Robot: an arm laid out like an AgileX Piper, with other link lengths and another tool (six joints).
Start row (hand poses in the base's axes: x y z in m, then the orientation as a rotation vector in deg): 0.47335, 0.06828, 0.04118, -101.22, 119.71, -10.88
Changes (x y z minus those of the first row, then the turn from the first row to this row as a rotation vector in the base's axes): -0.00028, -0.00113, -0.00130, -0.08, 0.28, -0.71; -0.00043, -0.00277, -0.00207, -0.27, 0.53, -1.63; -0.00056, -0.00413, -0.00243, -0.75, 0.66, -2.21; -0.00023, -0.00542, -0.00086, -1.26, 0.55, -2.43; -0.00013, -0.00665, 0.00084, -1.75, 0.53, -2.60; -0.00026, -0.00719, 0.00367, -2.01, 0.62, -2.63; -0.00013, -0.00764, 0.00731, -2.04, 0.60, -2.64; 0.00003, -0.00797, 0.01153, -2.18, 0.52, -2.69; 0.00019, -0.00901, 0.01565, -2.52, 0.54, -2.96; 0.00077, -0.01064, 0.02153, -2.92, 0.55, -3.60; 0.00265, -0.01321, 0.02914, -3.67, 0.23, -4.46; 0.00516, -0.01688, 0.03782, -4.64, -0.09, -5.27; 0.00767, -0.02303, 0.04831, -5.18, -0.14, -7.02; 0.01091, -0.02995, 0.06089, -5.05, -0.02, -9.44
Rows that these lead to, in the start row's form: 0.47307, 0.06715, 0.03988, -100.67, 120.58, -10.93; 0.47292, 0.06551, 0.03911, -99.95, 121.65, -11.18; 0.47279, 0.06415, 0.03875, -99.68, 122.39, -11.75; 0.47312, 0.06286, 0.04032, -99.70, 122.65, -12.46; 0.47322, 0.06163, 0.04202, -99.79, 122.91, -13.06; 0.47309, 0.06109, 0.04485, -99.95, 123.07, -13.28; 0.47322, 0.06064, 0.04849, -99.95, 123.08, -13.33; 0.47338, 0.06031, 0.05271, -99.94, 123.10, -13.56; 0.47354, 0.05927, 0.05683, -99.86, 123.45, -13.99; 0.47412, 0.05764, 0.06271, -99.41, 124.13, -14.61; 0.47600, 0.05507, 0.07032, -98.78, 124.87, -15.94; 0.47851, 0.05140, 0.07900, -98.31, 125.60, -17.51; 0.48102, 0.04525, 0.08949, -96.71, 127.25, -18.65; 0.48426, 0.03833, 0.10207, -94.06, 129.41, -19.08
